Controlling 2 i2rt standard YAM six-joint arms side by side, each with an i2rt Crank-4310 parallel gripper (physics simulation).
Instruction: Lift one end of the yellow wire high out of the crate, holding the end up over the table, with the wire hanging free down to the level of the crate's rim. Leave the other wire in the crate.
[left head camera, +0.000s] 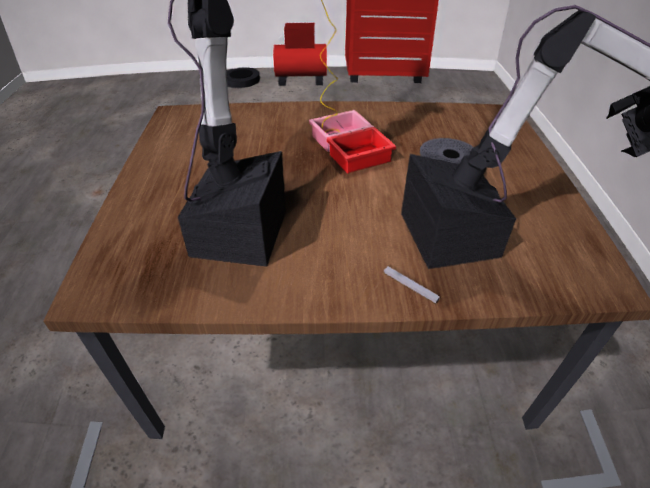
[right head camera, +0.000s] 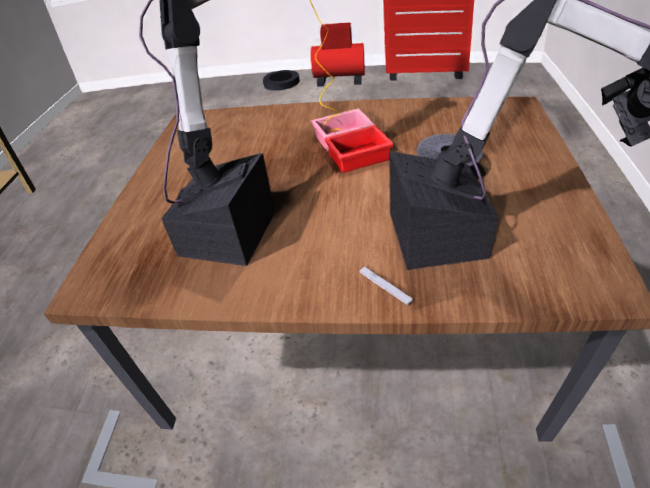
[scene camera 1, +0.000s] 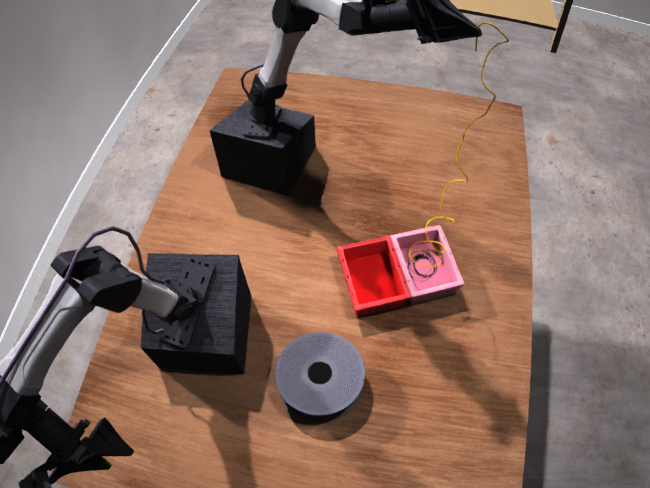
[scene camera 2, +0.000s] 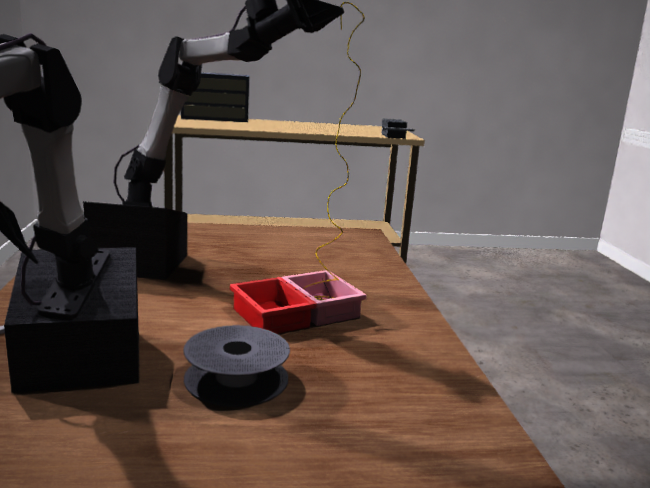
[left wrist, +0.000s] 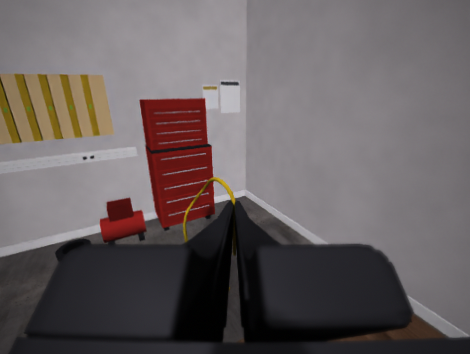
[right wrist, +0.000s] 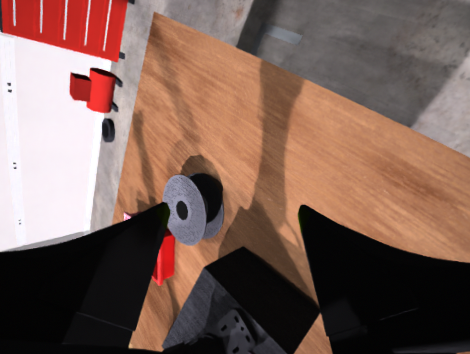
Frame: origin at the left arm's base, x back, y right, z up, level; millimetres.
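Seen in the pictures: left gripper, fingertip midpoint: (scene camera 1: 480, 32) (scene camera 2: 343, 9) (left wrist: 234, 204); right gripper, fingertip midpoint: (left head camera: 616, 133) (right head camera: 613, 121) (scene camera 1: 121, 460) (scene camera 2: 8, 289) (right wrist: 233, 207); left arm's base, origin of the base link: (left head camera: 231, 182) (right head camera: 212, 185) (scene camera 1: 263, 122); right arm's base, origin of the base link: (left head camera: 462, 185) (right head camera: 442, 182) (scene camera 1: 188, 302) (scene camera 2: 76, 282) (right wrist: 214, 351).
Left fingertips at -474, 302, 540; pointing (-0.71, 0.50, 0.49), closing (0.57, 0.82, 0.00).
Note:
Pixels of each thing's top centre, then the offset from my left fingertips to it, as dx, dy, dz. "spot": a spot on its surface instead.
- pink crate, middle of its top: (scene camera 2: 322, 285) (scene camera 1: 427, 259) (right head camera: 342, 122) (left head camera: 341, 122) +10, +39, -643
- black wire, surface spot: (scene camera 1: 423, 276) spot: +11, +55, -701
- empty red crate, middle of its top: (scene camera 2: 272, 293) (scene camera 1: 373, 271) (right head camera: 358, 140) (left head camera: 361, 141) (right wrist: 149, 254) +142, +85, -643
- grey spool, middle of its top: (scene camera 2: 237, 347) (scene camera 1: 319, 372) (right wrist: 181, 210) (right head camera: 449, 149) (left head camera: 451, 153) +242, +357, -640
- light grey bar, middle of its top: (right head camera: 385, 284) (left head camera: 411, 282) +709, +112, -696
The yellow wire (left head camera: 336, 79) (right head camera: 331, 78) (scene camera 1: 493, 97) (scene camera 2: 359, 70) (left wrist: 215, 178) hangs in a long wavy line from my left gripper (scene camera 1: 478, 35) (scene camera 2: 342, 9) (left wrist: 234, 204), which is shut on it near one end, high up. A short tail sticks out past the fingers. The wire's lower part reaches down into the pink crate (scene camera 1: 458, 286) (scene camera 2: 336, 303), where loops of it lie over the black wire (scene camera 1: 423, 276). The black wire lies coiled on that crate's floor. My right gripper (right wrist: 233, 207) is open and empty, far from the crate.
An empty red crate (left head camera: 367, 157) (scene camera 1: 378, 305) (scene camera 2: 283, 317) adjoins the pink crate. A grey spool (scene camera 1: 341, 357) (scene camera 2: 210, 349) (right wrist: 182, 230) stands on the table. A light grey bar (left head camera: 411, 284) (right head camera: 385, 285) lies near the table's front edge.

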